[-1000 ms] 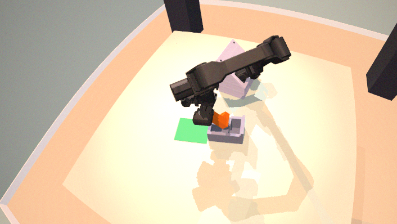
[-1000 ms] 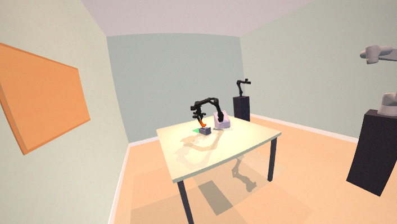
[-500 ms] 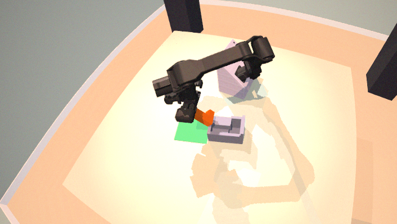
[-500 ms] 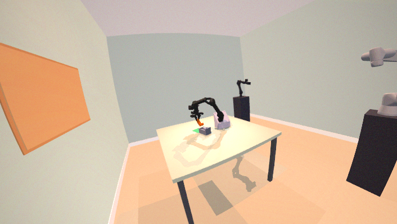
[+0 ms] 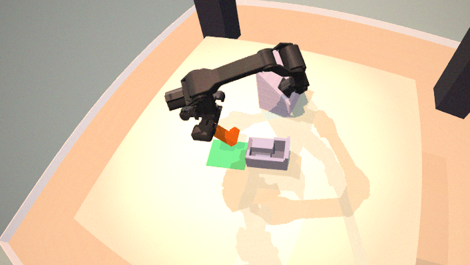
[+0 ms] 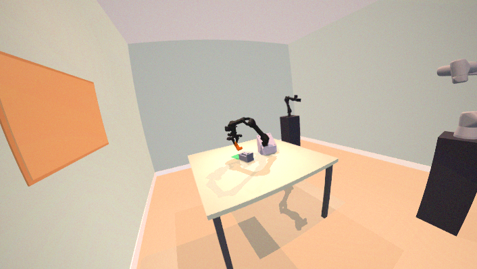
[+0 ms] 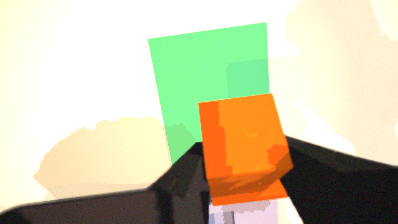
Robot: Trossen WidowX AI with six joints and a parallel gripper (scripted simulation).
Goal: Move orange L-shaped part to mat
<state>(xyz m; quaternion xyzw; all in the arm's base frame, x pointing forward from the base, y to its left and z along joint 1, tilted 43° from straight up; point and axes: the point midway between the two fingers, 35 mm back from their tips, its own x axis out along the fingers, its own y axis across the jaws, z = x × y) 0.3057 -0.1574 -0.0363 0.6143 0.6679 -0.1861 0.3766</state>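
The green mat lies 1 cm behind my gripper tip, 2 cm to the left of it and 17 cm below it. The rest, counted from my gripper tip: orange L-shaped part (2 cm behind, 3 cm to the left, 3 cm below).
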